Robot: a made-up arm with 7 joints.
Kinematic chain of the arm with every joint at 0, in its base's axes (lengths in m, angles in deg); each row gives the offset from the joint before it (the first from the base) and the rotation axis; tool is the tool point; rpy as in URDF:
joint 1: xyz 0 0 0.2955 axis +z
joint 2: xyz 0 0 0 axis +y
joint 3: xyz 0 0 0.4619 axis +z
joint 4: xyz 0.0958 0 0 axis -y
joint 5: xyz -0.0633 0 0.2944 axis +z
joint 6: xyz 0 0 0 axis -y
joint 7: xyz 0.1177 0 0 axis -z
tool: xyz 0 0 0 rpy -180 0 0
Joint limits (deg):
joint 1: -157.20..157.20
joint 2: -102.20..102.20
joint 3: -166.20..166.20
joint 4: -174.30..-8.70
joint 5: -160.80..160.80
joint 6: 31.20..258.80
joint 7: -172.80..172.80
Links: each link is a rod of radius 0.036 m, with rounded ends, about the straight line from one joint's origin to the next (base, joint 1, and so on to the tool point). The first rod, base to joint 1, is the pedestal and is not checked.
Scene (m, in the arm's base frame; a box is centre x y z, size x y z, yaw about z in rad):
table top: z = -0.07
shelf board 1: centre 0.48 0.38 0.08 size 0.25 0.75 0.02 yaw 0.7
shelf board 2: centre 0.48 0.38 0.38 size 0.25 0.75 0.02 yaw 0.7
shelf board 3: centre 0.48 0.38 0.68 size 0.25 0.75 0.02 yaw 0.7
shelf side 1: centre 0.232 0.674 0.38 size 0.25 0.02 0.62 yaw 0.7
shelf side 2: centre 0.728 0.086 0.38 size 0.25 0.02 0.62 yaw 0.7
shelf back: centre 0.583 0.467 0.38 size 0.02 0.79 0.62 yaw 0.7
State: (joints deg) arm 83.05 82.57 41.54 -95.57 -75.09 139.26 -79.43
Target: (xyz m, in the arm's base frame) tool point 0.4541 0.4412 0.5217
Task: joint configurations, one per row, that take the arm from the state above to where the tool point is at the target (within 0.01 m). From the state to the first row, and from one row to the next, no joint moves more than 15 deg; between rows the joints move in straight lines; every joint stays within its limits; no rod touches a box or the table.
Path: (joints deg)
1: 77.76 68.36 37.19 -102.48 -78.69 145.88 -82.63
2: 72.46 54.16 32.84 -109.39 -82.30 152.49 -85.84
3: 67.17 39.95 28.48 -116.30 -85.90 159.11 -89.04
4: 61.87 25.75 24.13 -123.21 -89.50 165.72 -92.24
5: 49.66 16.24 17.67 -130.44 -90.55 161.32 -87.97
6: 37.44 6.73 11.21 -137.67 -91.60 156.92 -83.70
7: 25.23 -2.78 4.76 -144.90 -92.66 152.51 -79.43
8: 26.42 7.06 6.18 -130.23 -87.67 150.56 -79.43
9: 27.61 16.89 7.61 -115.57 -82.69 148.60 -79.43
10: 28.81 26.73 9.04 -100.91 -77.71 146.65 -79.43

